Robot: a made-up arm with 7 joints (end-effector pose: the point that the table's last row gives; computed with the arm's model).
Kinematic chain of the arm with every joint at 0, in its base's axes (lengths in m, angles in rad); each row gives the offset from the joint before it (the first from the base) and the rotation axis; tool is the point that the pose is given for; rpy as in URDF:
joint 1: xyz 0 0 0.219 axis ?
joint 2: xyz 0 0 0 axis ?
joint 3: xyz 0 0 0.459 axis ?
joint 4: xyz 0.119 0 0 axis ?
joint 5: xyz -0.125 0 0.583 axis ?
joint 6: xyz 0 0 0 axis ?
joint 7: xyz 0.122 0 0 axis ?
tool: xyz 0 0 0 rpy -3.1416 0 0
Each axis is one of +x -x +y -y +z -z.
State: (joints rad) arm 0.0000 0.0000 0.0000 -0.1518 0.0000 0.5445 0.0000
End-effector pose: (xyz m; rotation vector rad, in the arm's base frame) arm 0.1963 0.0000 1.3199 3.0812 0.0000 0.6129
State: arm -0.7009 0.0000 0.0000 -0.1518 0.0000 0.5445 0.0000
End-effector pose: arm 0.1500 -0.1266 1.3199 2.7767 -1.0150 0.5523
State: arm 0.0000 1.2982 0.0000 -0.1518 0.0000 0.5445 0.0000
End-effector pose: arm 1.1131 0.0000 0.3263 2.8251 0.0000 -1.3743
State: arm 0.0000 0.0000 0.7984 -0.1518 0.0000 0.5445 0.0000
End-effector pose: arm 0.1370 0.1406 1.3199 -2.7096 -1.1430 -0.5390
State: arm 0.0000 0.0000 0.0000 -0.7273 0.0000 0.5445 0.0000
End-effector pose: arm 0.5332 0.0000 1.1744 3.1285 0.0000 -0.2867
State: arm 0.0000 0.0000 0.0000 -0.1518 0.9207 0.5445 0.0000
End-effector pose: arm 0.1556 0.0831 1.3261 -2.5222 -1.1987 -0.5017
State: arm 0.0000 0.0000 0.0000 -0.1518 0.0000 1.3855 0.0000
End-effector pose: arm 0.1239 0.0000 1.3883 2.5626 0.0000 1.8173
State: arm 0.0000 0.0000 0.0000 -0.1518 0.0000 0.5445 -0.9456
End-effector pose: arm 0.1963 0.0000 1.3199 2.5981 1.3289 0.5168
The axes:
joint 1: +z
joint 2: +y
joint 3: +z
joint 4: -y
joint 5: +z
joint 6: -y
joint 7: -z

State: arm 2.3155 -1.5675 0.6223 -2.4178 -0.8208 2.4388 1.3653
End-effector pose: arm -0.2817 -0.3768 0.7471 -0.7246 -0.9363 -0.8551
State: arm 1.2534 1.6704 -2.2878 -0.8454 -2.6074 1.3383 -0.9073
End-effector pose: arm 0.7146 0.8891 0.4831 -0.8726 -1.5057 -0.4090
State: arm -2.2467 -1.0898 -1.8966 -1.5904 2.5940 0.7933 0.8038
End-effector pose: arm -0.1787 1.0004 0.3294 0.9256 -0.0353 2.7127
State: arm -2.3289 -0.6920 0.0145 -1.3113 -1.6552 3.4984 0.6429
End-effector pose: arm 0.0773 -0.0969 1.1542 0.7257 -0.1099 -0.0726
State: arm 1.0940 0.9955 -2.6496 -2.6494 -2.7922 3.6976 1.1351
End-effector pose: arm 0.1153 -0.2448 0.5004 2.2778 0.2551 -0.4267
